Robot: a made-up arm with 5 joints.
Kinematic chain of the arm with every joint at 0, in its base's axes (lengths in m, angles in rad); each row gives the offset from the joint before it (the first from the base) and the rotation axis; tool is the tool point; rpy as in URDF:
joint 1: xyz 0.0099 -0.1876 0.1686 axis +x
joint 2: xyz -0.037 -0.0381 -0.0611 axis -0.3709 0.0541 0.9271
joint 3: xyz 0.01 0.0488 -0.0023 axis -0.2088 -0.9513 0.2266
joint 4: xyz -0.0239 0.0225 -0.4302 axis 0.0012 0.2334 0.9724
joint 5: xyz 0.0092 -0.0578 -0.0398 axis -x
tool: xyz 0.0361 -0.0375 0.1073 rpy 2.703 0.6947 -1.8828
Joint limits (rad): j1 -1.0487..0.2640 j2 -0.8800..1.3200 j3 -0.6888..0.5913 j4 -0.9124..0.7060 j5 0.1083..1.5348
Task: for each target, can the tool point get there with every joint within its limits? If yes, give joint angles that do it. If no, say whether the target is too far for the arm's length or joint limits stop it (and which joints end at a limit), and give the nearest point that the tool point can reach.
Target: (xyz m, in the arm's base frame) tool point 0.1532 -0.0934 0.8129
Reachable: no: joint limits stop it (at a limit: joint 1, joint 2, joint 3, joint 4, joint 5) | nearest point -0.1309 -0.5532 0.3727 | short by 0.697 m
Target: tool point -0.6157 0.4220 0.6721
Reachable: no: too far | nearest point -0.1336 0.1306 -0.0069 | short by 0.882 m
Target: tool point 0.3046 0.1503 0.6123
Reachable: no: joint limits stop it (at a limit: joint 1, joint 2, joint 3, joint 4) | nearest point 0.0127 0.2195 -0.0092 | short by 0.690 m
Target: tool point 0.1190 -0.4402 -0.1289
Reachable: yes | joints -0.6037 0.6729 0.3985 -0.1621 0.3400
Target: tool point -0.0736 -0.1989 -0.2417
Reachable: yes | joints -0.0810 -0.2889 -0.1051 -0.6567 0.3062
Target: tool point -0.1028 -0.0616 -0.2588
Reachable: yes | joints 0.1593 0.0187 -0.3008 -0.5749 1.1901
